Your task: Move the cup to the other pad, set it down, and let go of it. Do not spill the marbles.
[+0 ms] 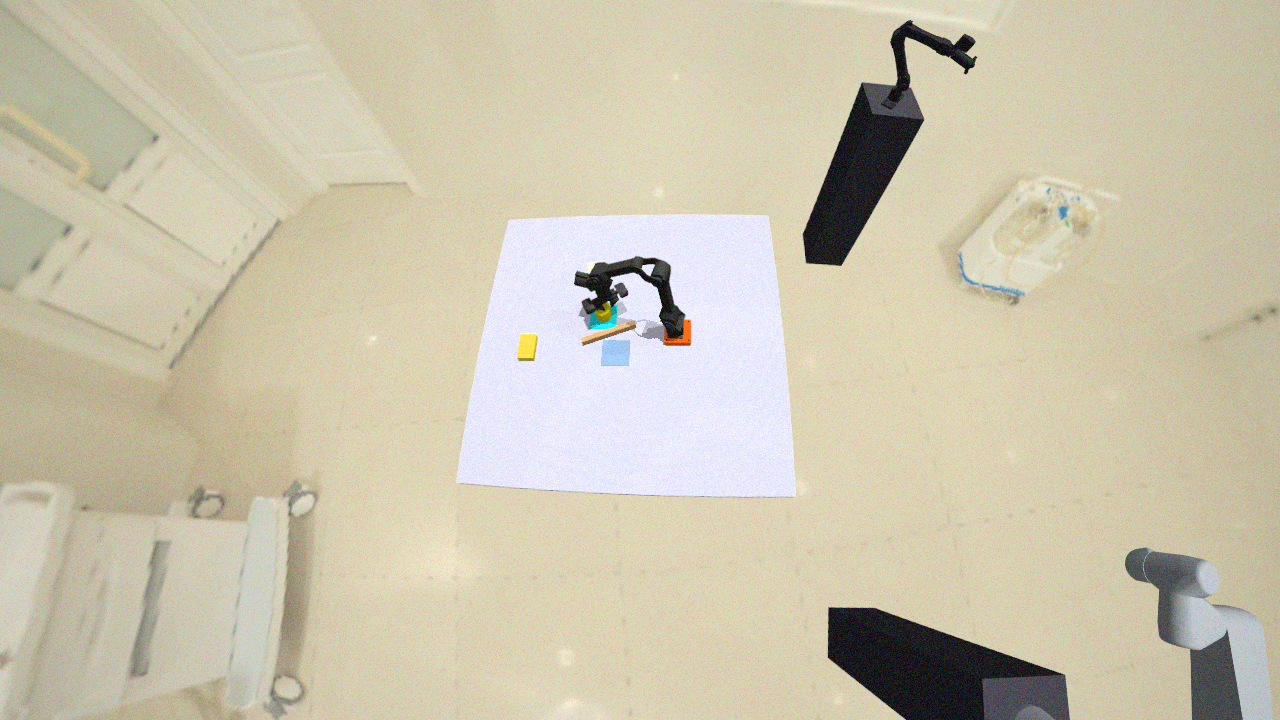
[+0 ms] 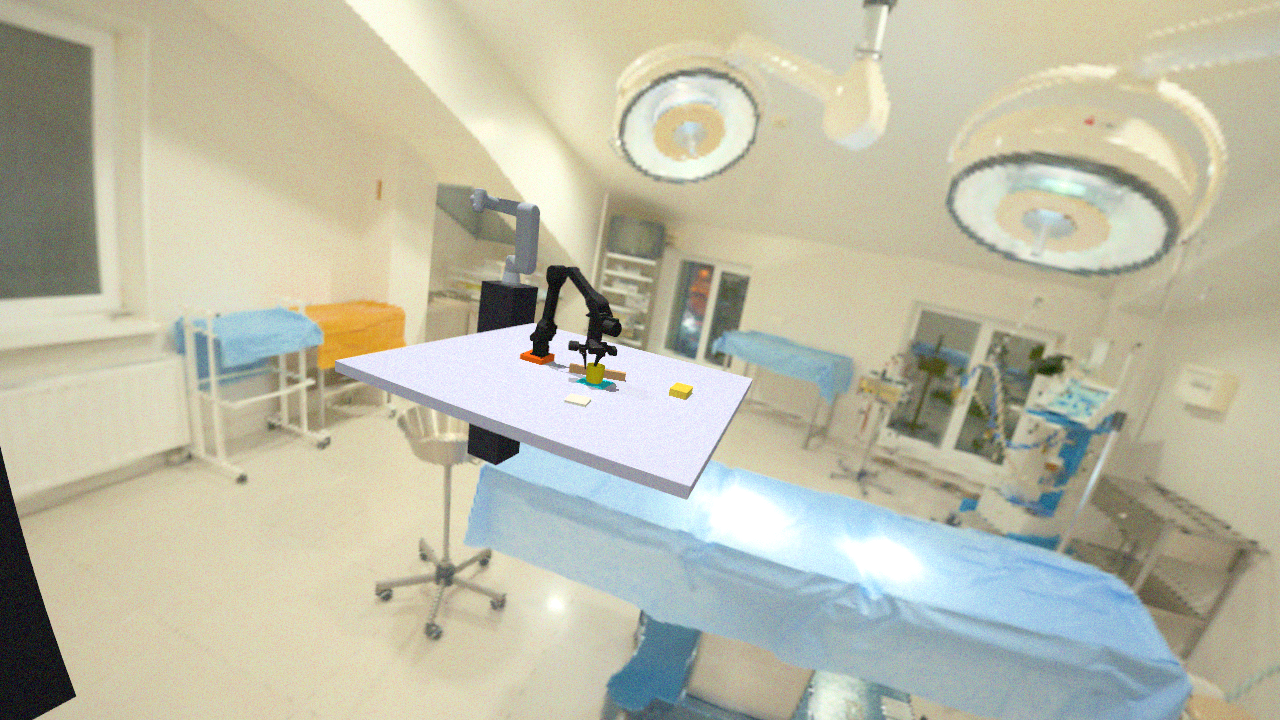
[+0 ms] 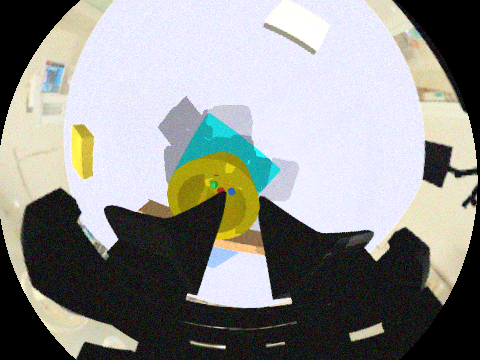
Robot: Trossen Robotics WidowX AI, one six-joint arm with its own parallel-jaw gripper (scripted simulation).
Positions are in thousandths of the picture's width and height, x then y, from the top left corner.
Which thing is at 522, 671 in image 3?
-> A wooden bar.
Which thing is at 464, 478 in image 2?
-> My gripper.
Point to a yellow block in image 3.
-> At 172, 390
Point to a teal pad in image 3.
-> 443, 379
